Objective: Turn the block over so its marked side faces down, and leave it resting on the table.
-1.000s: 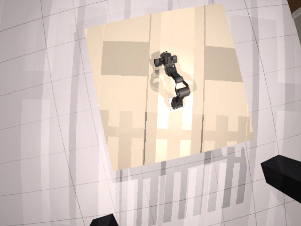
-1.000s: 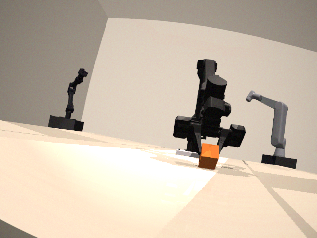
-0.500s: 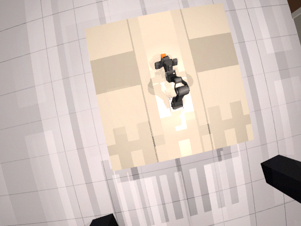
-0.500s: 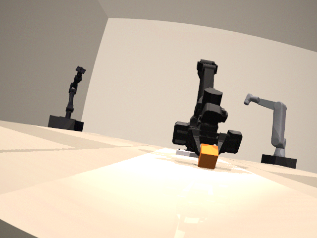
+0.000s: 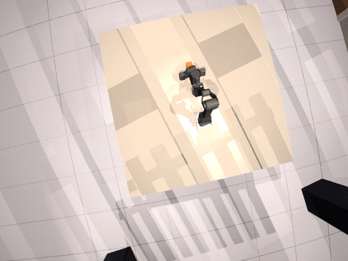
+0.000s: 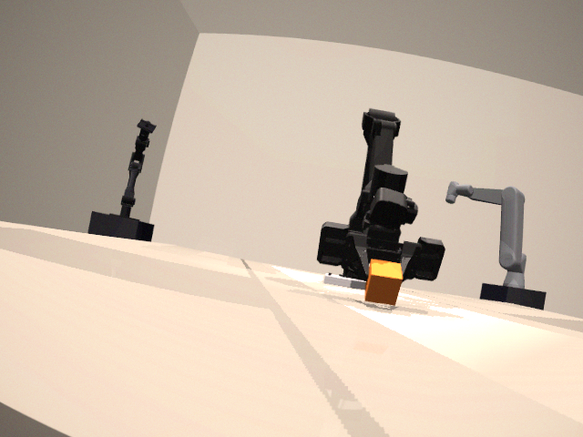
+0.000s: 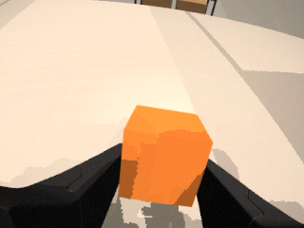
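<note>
My gripper tip is 10 mm above the orange block.
</note>
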